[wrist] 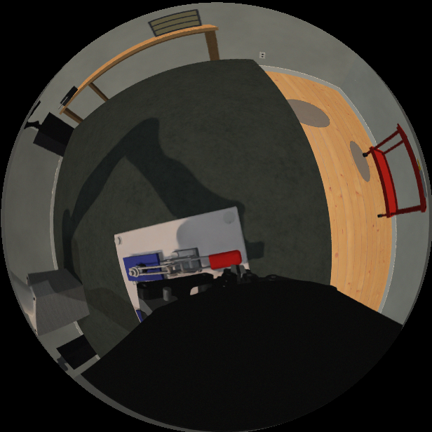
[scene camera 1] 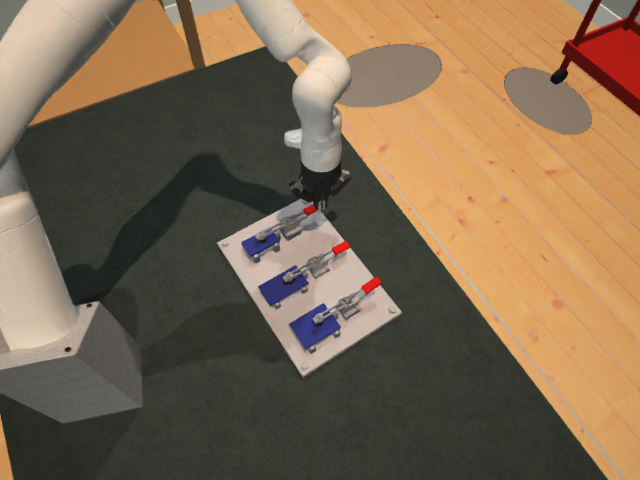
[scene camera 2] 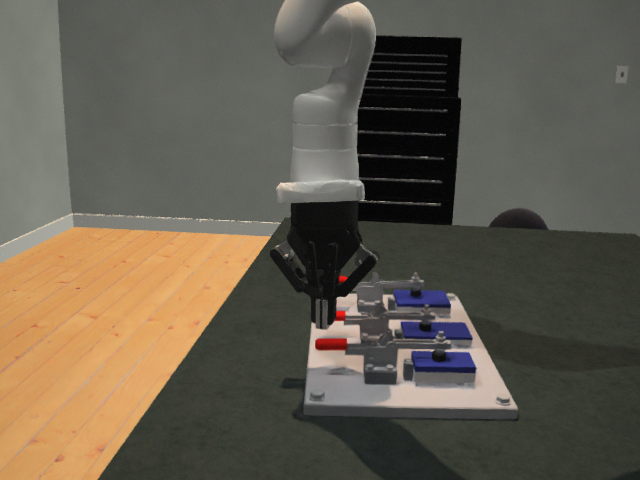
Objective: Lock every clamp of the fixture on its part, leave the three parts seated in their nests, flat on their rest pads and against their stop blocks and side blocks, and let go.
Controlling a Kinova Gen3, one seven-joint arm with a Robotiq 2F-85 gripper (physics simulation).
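Where they show: gripper, fingertip midpoint: (scene camera 1: 320,207) (scene camera 2: 323,326); arm's base at its link origin: (scene camera 1: 45,329).
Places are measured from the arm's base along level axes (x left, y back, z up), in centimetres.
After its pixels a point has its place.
The white fixture plate (scene camera 1: 361,328) {y -47.6, x -13.6, z -23.1 cm} (scene camera 2: 413,400) {y -40.8, x 17.9, z -23.1 cm} (wrist: 165,235) holds three blue-topped parts. The far part (scene camera 1: 261,244) (scene camera 2: 421,298) (wrist: 145,261), middle part (scene camera 1: 279,289) {y -36.6, x 0.7, z -21.5 cm} (scene camera 2: 449,331) {y -35.9, x 1.7, z -21.5 cm} and near part (scene camera 1: 310,330) (scene camera 2: 454,362) look flat in their nests. Each clamp arm lies about level, its black tip on its part. The far red handle (scene camera 1: 310,209) (scene camera 2: 343,279) (wrist: 225,260) is partly hidden by my gripper in scene camera 2; the middle handle (scene camera 1: 341,248) {y -51.6, x 2.5, z -19.6 cm} (scene camera 2: 339,315) {y -50.7, x 3.5, z -19.5 cm} and near handle (scene camera 1: 371,285) (scene camera 2: 330,344) lie level. My gripper (scene camera 1: 321,205) {y -51.7, x 12.4, z -17.4 cm} (scene camera 2: 322,326) {y -51.7, x 12.4, z -17.4 cm} is shut and empty, beside the far handle's outer end.
The dark mat (scene camera 1: 413,403) {y -49.4, x -30.2, z -24.6 cm} (scene camera 2: 206,413) {y -63.1, x 22.1, z -24.6 cm} lies under the plate. The arm's grey base block (scene camera 1: 103,377) {y -4.4, x -8.2, z -5.9 cm} (wrist: 57,300) stands beyond the parts' side. A red cart (scene camera 1: 599,62) (wrist: 387,182) stands on the wooden floor, and a wooden table (scene camera 1: 124,62) stands behind.
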